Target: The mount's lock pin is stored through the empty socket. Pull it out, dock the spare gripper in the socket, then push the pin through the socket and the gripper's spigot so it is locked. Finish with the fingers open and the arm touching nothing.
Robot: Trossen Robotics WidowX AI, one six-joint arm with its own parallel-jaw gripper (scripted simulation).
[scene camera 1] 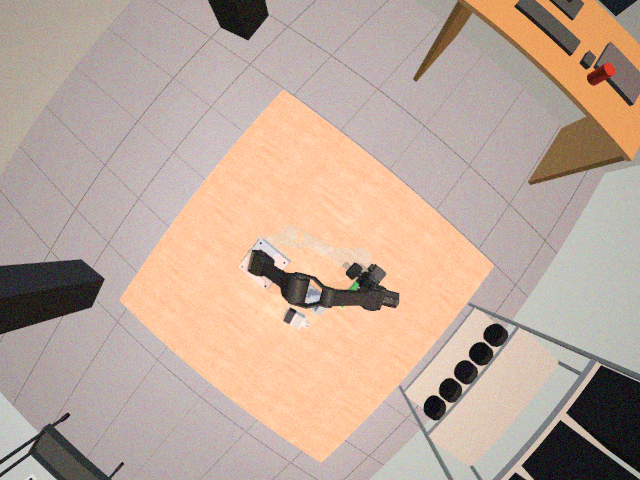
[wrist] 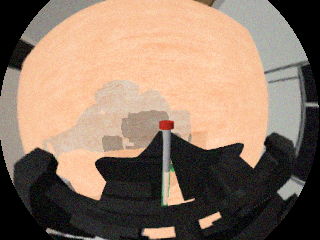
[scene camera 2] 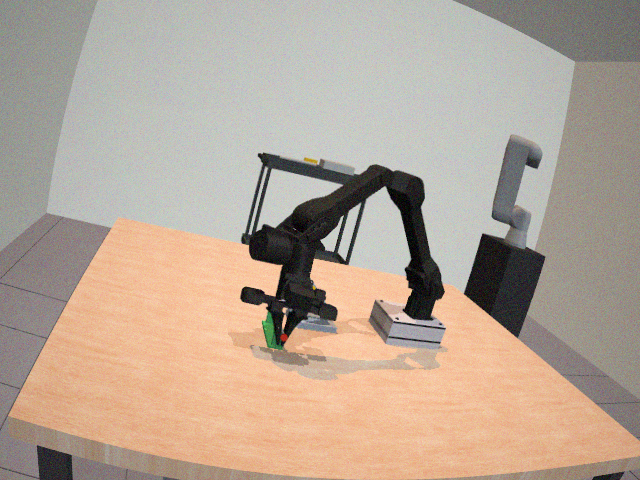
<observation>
My gripper holds a lock pin.
My gripper shows as well in the wrist view.
</observation>
